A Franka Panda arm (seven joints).
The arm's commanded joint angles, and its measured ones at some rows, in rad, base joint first. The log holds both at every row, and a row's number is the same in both.
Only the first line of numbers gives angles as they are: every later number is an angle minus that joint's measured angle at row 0.
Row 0, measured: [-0.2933, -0.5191, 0.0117, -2.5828, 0.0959, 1.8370, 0.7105]
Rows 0 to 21, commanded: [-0.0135, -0.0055, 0.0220, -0.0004, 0.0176, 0.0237, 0.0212]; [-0.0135, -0.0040, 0.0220, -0.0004, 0.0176, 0.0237, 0.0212]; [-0.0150, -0.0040, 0.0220, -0.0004, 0.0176, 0.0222, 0.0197]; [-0.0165, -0.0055, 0.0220, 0.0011, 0.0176, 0.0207, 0.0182]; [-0.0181, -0.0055, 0.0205, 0.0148, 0.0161, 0.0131, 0.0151]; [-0.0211, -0.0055, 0.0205, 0.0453, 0.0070, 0.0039, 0.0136]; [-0.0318, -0.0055, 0.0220, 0.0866, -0.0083, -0.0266, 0.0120]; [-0.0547, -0.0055, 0.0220, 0.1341, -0.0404, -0.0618, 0.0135]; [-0.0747, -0.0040, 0.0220, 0.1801, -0.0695, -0.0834, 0.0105]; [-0.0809, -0.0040, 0.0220, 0.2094, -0.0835, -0.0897, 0.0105]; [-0.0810, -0.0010, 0.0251, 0.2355, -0.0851, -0.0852, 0.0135]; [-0.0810, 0.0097, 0.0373, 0.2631, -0.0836, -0.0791, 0.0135]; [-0.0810, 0.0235, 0.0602, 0.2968, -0.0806, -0.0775, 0.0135]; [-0.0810, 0.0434, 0.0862, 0.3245, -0.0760, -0.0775, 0.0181]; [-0.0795, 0.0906, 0.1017, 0.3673, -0.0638, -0.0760, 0.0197]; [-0.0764, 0.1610, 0.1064, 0.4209, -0.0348, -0.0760, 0.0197]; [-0.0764, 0.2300, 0.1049, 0.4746, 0.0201, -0.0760, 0.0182]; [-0.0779, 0.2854, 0.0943, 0.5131, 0.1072, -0.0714, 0.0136]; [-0.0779, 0.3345, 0.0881, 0.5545, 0.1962, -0.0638, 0.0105]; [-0.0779, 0.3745, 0.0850, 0.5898, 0.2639, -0.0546, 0.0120]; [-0.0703, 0.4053, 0.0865, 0.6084, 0.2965, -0.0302, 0.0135]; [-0.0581, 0.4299, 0.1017, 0.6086, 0.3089, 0.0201, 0.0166]
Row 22, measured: [-0.0676, 0.2891, 0.0885, 0.5002, 0.2198, -0.0312, 0.0125]
